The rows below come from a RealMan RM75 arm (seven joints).
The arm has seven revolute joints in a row. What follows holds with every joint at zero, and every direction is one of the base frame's. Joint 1 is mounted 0.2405 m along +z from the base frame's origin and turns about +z. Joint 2 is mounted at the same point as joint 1 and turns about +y. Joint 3 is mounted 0.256 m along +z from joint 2 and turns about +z. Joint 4 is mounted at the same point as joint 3 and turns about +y. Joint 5 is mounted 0.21 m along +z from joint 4 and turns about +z. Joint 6 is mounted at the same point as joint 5 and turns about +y. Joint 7 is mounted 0.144 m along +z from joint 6 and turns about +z. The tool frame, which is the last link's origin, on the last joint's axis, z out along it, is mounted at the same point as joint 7; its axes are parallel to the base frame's.
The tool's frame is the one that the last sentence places.
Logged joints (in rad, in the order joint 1, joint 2, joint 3, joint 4, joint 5, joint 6, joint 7), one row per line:
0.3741, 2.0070, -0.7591, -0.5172, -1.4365, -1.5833, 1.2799
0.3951, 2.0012, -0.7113, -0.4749, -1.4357, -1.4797, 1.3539
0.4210, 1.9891, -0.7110, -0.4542, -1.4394, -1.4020, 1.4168
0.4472, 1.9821, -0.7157, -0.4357, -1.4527, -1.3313, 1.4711
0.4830, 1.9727, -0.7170, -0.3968, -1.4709, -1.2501, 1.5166
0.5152, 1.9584, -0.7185, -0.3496, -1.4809, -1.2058, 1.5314
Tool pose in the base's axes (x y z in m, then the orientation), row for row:
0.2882, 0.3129, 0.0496, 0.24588, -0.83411, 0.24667, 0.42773
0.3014, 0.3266, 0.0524, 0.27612, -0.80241, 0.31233, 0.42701
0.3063, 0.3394, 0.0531, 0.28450, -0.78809, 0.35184, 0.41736
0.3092, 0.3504, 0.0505, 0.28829, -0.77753, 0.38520, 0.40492
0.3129, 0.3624, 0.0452, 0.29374, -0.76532, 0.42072, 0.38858
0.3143, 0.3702, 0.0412, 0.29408, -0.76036, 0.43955, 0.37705
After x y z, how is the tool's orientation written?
As a quaternion, w x y z.
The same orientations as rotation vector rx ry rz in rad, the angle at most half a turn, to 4 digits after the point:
-2.2759, 0.6730, 1.1671
-2.1557, 0.8391, 1.1472
-2.1083, 0.9412, 1.1165
-2.0761, 1.0285, 1.0812
-2.0379, 1.1203, 1.0347
-2.0243, 1.1702, 1.0038

